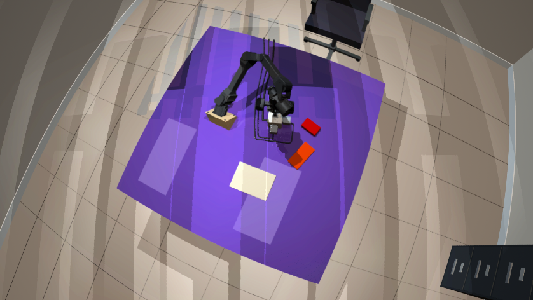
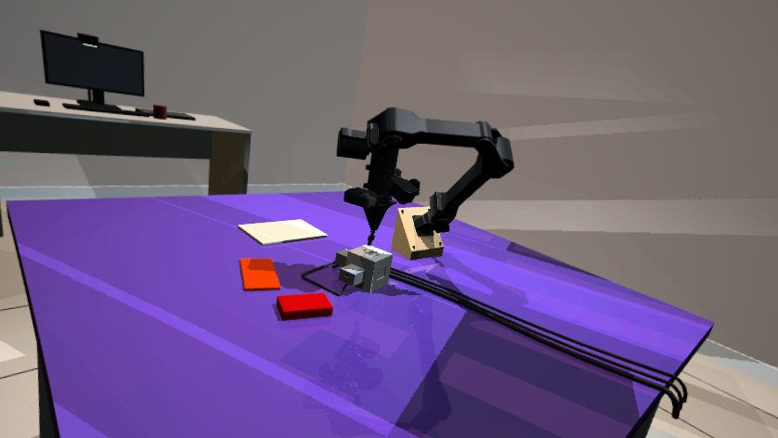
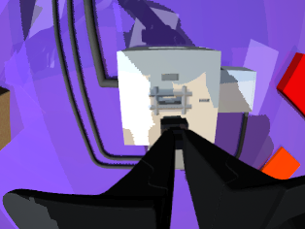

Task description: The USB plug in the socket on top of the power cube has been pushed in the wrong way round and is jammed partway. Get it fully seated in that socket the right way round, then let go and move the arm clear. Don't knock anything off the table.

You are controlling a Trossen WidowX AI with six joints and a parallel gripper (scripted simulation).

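My gripper tip is now 20 mm above the dark USB plug. The rest, counted from my gripper tip: cream plate 60 mm ahead, 350 mm to the right, 130 mm below; orange slab 220 mm ahead, 100 mm to the right, 130 mm below; red block 190 mm ahead, 70 mm to the left, 120 mm below.
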